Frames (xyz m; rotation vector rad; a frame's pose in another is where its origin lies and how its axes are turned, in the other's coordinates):
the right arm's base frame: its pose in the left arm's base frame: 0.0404 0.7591 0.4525 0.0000 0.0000 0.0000
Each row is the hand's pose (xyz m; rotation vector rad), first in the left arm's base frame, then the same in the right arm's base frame.
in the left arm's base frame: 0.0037 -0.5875 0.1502 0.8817 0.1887 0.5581
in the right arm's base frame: -0.0367 -1.3466 -0.3023 0.8817 0.1887 0.5581
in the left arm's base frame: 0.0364 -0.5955 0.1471 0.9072 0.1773 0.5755
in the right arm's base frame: -0.0040 -1.3546 -0.3054 0.9072 0.1773 0.5755
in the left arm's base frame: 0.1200 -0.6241 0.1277 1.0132 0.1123 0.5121
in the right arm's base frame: 0.0796 -1.3832 -0.3248 1.0132 0.1123 0.5121
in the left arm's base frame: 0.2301 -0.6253 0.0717 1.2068 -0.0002 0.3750
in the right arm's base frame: 0.1897 -1.3844 -0.3808 1.2068 -0.0002 0.3750
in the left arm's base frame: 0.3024 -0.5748 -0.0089 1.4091 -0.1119 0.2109
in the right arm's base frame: 0.2620 -1.3339 -0.4614 1.4091 -0.1119 0.2109
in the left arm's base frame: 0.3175 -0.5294 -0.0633 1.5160 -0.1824 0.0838
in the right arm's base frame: 0.2771 -1.2885 -0.5158 1.5160 -0.1824 0.0838
